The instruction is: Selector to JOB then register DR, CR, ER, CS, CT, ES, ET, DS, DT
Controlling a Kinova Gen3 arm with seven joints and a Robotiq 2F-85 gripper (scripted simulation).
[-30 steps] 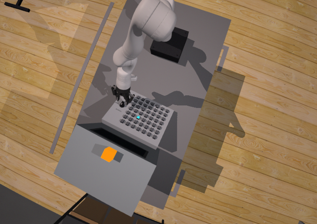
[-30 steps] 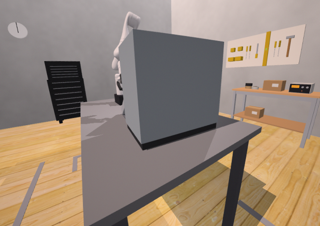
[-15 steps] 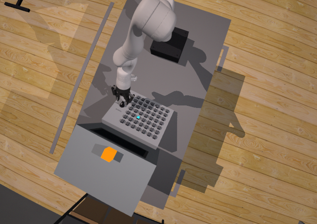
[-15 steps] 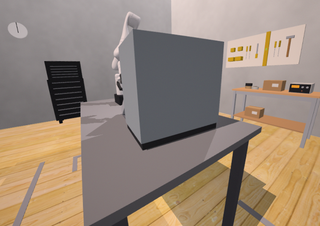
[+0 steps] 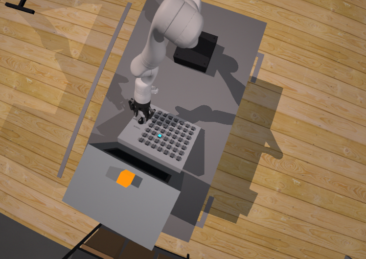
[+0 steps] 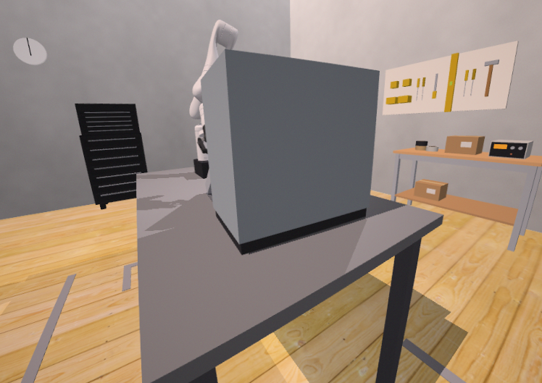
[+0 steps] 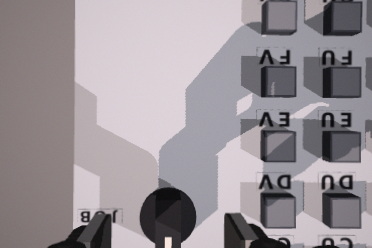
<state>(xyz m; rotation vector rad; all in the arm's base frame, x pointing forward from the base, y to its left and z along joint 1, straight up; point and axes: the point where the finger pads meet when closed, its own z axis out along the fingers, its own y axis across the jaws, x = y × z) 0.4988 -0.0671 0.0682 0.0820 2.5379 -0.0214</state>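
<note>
The black selector knob is 30 mm below my hand and 20 mm ahead of it. Also, from my hand: grey keypad panel (110 mm to the left, 70 mm below, 60 mm ahead).
</note>
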